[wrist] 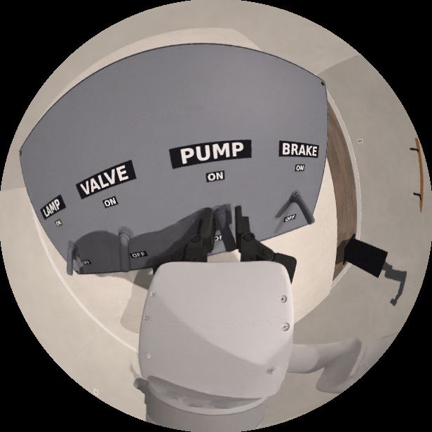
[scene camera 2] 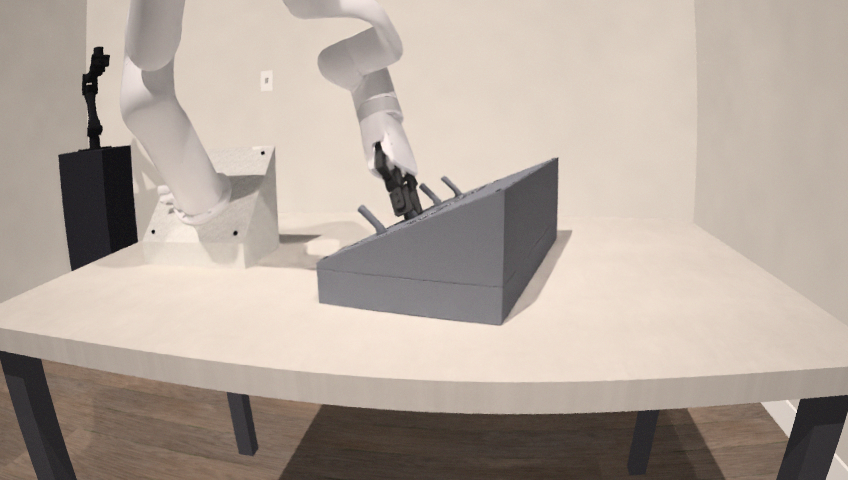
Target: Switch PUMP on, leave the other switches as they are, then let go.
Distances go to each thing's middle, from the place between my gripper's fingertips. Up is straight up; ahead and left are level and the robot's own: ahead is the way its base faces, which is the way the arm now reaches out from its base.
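Scene:
Grey sloped switch panel [scene camera 2: 469, 258]: 4 cm to the left of my hand, 9 cm ahead of it, 1 cm below it.

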